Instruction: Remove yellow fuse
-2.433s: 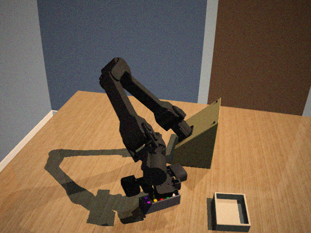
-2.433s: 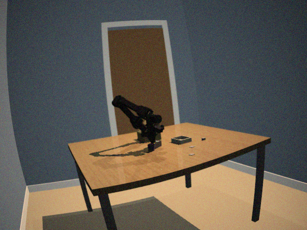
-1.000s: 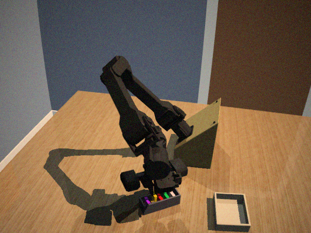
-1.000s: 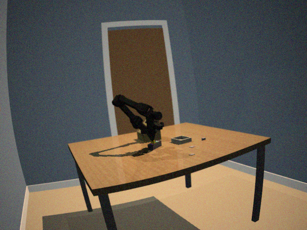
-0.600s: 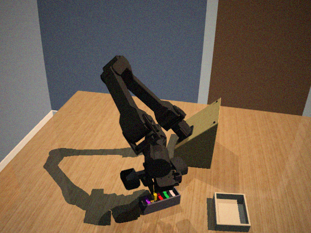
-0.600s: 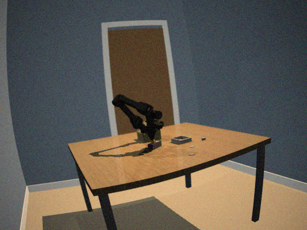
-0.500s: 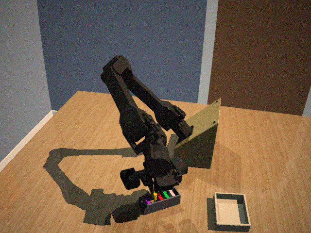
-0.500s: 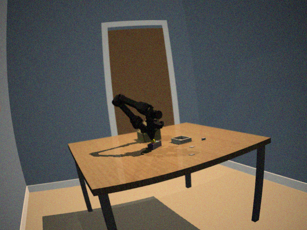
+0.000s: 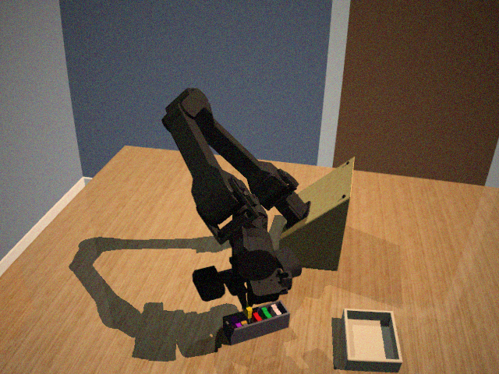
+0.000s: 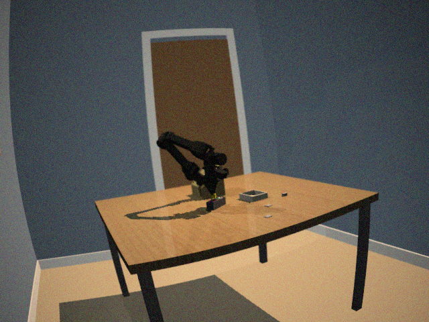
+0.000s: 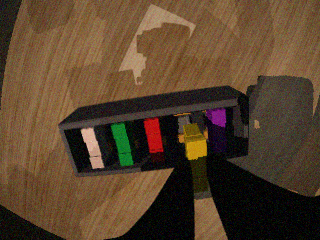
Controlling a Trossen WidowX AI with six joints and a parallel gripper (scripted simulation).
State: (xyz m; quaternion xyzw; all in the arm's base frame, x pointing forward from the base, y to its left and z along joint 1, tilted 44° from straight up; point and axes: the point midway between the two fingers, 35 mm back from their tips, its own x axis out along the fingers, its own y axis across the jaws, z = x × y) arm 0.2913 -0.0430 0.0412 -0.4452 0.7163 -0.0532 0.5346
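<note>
My gripper tip is 1 cm short of the purple fuse, 2 cm to the left of it and 4 cm above it. Round my gripper tip: grey tray (2 cm behind, 24 cm to the left, 7 cm below); then red fuse (1 cm behind, 2 cm to the left, 4 cm below); then yellow fuse (1 cm below).
</note>
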